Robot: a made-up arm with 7 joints.
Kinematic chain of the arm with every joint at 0, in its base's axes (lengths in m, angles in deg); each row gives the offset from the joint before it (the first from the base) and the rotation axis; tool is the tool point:
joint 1: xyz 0 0 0.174 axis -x
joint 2: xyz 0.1 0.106 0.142 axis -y
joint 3: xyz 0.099 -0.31 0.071 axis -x
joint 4: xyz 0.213 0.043 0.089 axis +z
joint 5: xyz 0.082 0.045 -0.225 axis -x
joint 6: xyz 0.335 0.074 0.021 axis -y
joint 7: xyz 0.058 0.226 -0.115 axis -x
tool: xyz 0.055 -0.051 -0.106
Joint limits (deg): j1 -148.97..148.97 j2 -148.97..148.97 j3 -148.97..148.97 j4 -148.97..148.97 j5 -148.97..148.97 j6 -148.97..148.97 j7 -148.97..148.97
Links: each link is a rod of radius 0.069 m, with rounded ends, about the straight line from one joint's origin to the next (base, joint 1, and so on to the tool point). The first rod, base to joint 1, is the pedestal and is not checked.
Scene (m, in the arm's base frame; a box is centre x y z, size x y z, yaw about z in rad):
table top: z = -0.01
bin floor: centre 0.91 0.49 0 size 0.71 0.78 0.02 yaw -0.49
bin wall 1: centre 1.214 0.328 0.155 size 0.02 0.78 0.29 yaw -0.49
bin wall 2: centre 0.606 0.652 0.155 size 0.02 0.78 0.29 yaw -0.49
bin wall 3: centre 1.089 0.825 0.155 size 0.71 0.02 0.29 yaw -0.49
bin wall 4: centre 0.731 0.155 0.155 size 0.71 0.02 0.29 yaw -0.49
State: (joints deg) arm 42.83 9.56 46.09 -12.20 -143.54 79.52 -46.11
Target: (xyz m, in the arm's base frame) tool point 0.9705 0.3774 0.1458
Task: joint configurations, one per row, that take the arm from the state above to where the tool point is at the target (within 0.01 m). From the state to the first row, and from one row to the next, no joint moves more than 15 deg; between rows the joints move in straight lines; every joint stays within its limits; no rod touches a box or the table.
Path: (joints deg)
1: 50.66 4.50 58.19 -16.03 -138.39 77.83 -49.20
2: 58.50 -0.57 70.30 -19.86 -133.23 76.14 -52.28
3: 66.33 -5.63 82.40 -23.69 -128.08 74.46 -55.37
4: 74.17 -10.70 94.51 -27.52 -122.93 72.77 -58.46
5: 82.00 -15.76 106.61 -31.35 -117.77 71.08 -61.55

